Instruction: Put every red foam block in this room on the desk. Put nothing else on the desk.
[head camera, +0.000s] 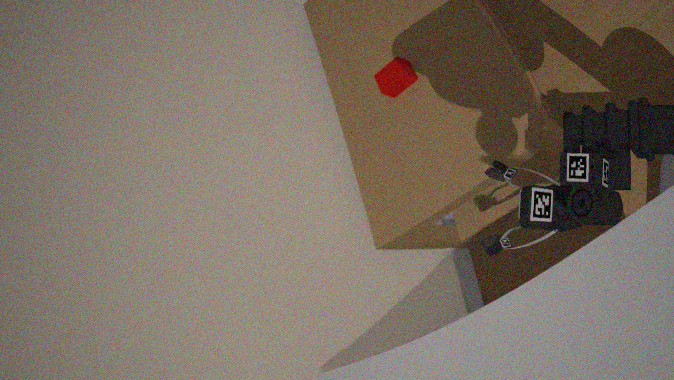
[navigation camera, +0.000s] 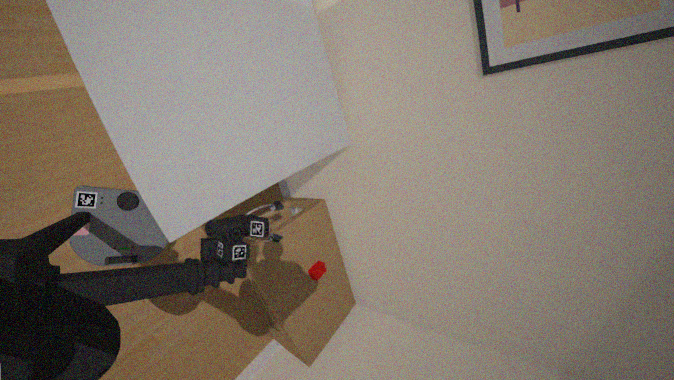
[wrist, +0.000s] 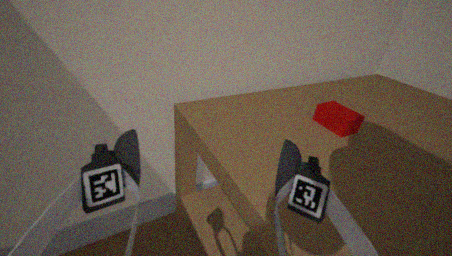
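Pixels of known places: gripper, fingertip midpoint: (head camera: 487, 208) (navigation camera: 281, 221); robot's base, link origin: (navigation camera: 128, 200).
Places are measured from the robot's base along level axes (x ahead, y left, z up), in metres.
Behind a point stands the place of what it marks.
A red foam block (head camera: 395, 77) @(x -0.310, y -0.816, z 0.495 m) (navigation camera: 317, 270) @(x -0.308, y -0.812, z 0.495 m) (wrist: 338, 119) lies on top of a wooden piece of furniture (head camera: 357, 130) @(x -0.194, y -0.985, z 0.450 m) (navigation camera: 320, 315) @(x -0.632, y -0.914, z 0.450 m) (wrist: 250, 125), which looks like a desk or table. The block is close to the wall side. My gripper (head camera: 494, 208) @(x -0.017, y -0.453, z 0.629 m) (navigation camera: 276, 221) @(x -0.017, y -0.453, z 0.629 m) (wrist: 210, 154) @(x -0.017, y -0.453, z 0.629 m) is open and empty, near one end of the wooden top and apart from the block. In the wrist view the block is beyond and to the right of the right finger. Shadows of the robot fall across the top near the block.
A large white surface (head camera: 575, 310) @(x 0.113, y -0.217, z 0.720 m) (navigation camera: 210, 90) @(x 0.317, y -0.126, z 0.720 m) is close beside the gripper and hides part of the floor. A wall (head camera: 150, 175) @(x -0.023, y -0.989, z 1.002 m) (navigation camera: 475, 200) @(x 0.112, y -0.910, z 1.218 m) (wrist: 250, 40) runs behind the wooden top. A framed picture (navigation camera: 580, 51) @(x 0.495, y -0.660, z 1.503 m) hangs there. My base (navigation camera: 110, 215) @(x -0.057, y 0.053, z 0.160 m) is below the arm.
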